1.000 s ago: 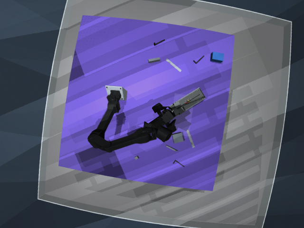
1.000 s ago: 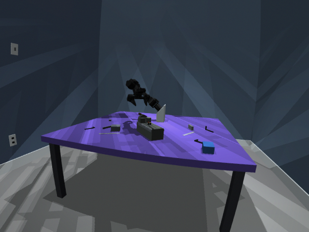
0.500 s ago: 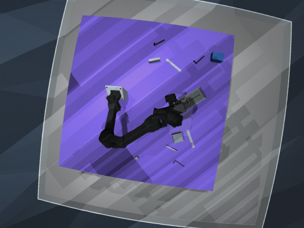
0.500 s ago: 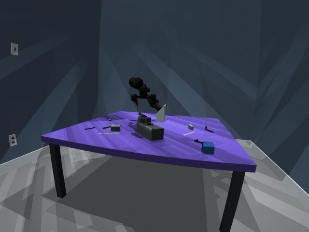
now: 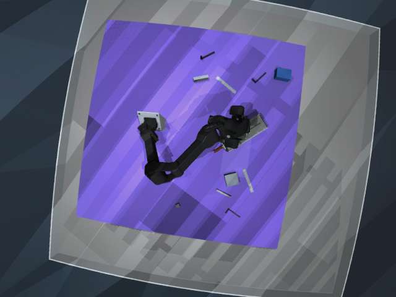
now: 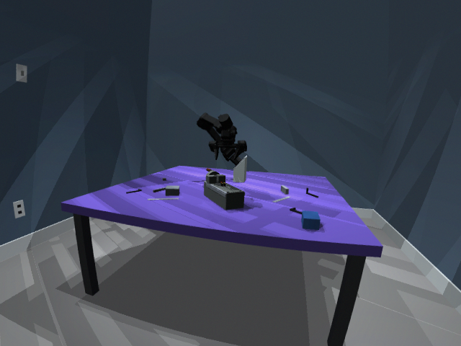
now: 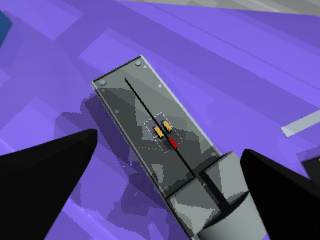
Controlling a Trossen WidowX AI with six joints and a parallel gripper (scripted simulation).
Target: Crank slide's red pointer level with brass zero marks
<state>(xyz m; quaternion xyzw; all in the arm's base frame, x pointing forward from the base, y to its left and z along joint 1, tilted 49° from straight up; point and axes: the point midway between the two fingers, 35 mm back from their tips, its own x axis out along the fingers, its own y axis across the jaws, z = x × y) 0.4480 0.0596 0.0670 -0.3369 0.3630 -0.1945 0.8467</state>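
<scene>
The brown crank handle lies 110 mm behind my gripper tip, 100 mm to the right of it and 80 mm below it. Also, from my gripper tip: dark block (310 mm to the left, 230 mm behind, 180 mm below); red pointer (110 mm below, 30 mm ahead, 10 mm to the right); grey block (270 mm to the right, 180 mm below).
</scene>
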